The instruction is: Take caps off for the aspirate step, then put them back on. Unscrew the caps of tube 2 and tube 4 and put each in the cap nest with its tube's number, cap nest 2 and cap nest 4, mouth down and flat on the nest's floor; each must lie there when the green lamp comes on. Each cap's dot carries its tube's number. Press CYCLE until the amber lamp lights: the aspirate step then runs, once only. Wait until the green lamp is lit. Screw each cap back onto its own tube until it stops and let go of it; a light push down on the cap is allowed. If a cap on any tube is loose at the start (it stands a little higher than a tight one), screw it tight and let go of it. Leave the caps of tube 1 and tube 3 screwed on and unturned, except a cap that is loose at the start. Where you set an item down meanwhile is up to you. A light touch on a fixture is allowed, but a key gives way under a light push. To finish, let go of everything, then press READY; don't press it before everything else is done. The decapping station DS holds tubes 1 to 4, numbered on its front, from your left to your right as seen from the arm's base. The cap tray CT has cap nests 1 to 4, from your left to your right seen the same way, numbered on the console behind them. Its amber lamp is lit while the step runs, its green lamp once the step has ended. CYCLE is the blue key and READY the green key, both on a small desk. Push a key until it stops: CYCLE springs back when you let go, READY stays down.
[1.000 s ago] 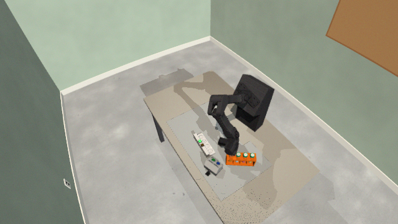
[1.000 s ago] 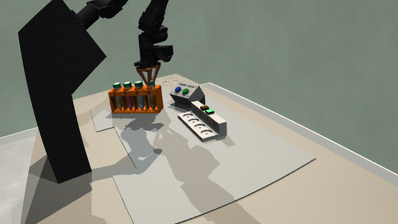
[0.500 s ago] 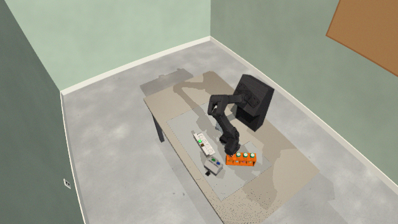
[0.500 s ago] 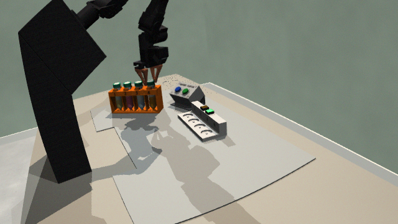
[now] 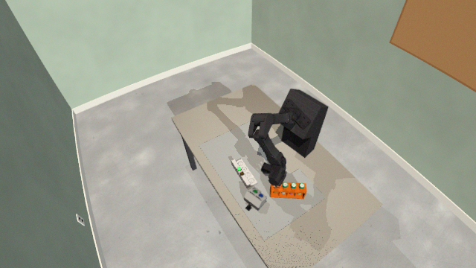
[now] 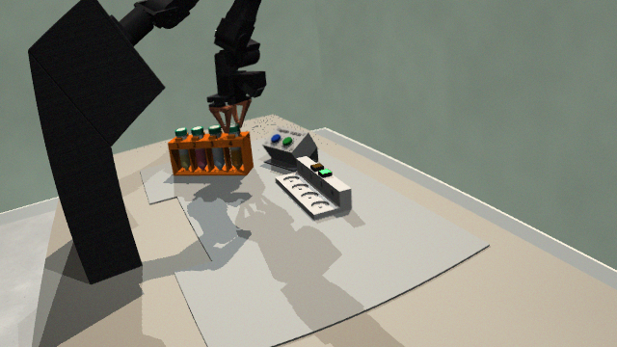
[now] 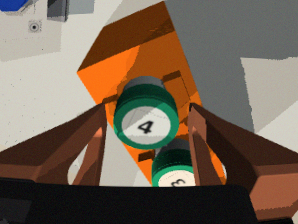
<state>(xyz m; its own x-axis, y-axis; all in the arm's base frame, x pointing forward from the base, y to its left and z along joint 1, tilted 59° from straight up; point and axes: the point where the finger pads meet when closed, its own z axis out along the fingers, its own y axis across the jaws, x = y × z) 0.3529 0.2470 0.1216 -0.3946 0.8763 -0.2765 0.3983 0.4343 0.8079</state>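
Right now my hand is 140 mm past the cap 1 and 60 mm to the right of it. From my hand the other things lie so: green ready key: 130 mm ahead, 50 mm below, 20 mm to the right; then blue cycle key: 110 mm ahead, 50 mm below, 20 mm to the left.
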